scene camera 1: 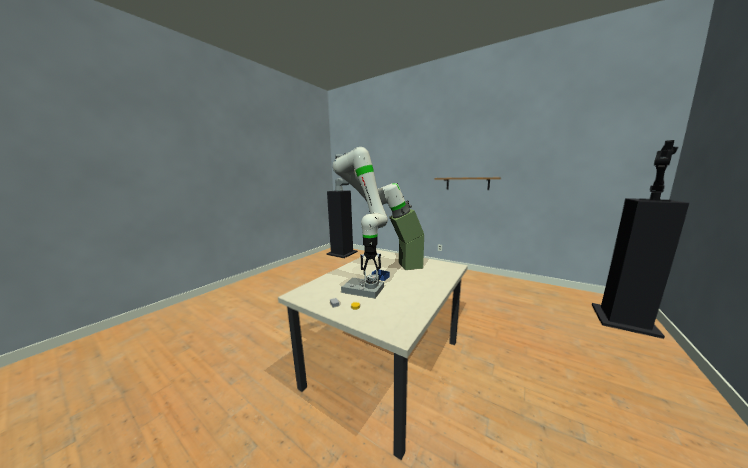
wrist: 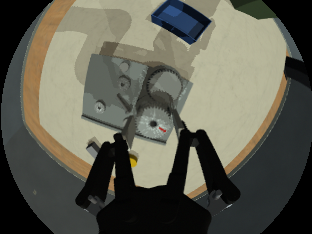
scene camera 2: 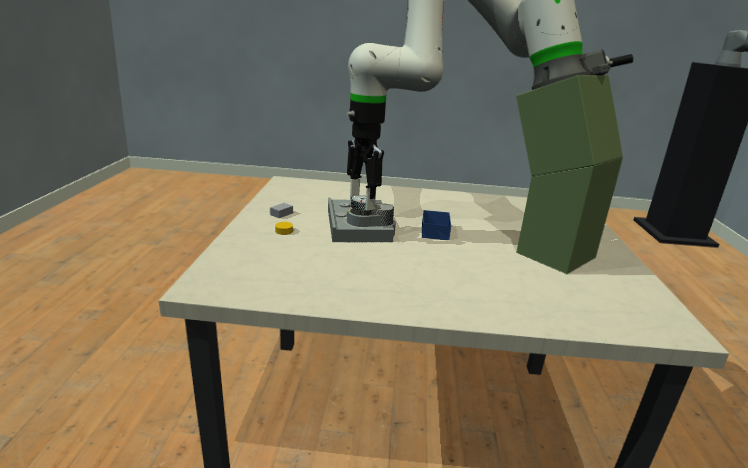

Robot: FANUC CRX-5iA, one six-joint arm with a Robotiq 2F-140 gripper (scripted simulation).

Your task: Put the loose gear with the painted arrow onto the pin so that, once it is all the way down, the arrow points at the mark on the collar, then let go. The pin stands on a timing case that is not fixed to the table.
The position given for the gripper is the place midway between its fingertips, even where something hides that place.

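A grey timing case appears at (scene camera 2: 377,225) and again, in the wrist view, at (wrist: 165,86), and the scene also has a blue bin (scene camera 2: 430,229). As for the gripper (scene camera 2: 362,205), the wrist view takes it in as well (wrist: 153,118).
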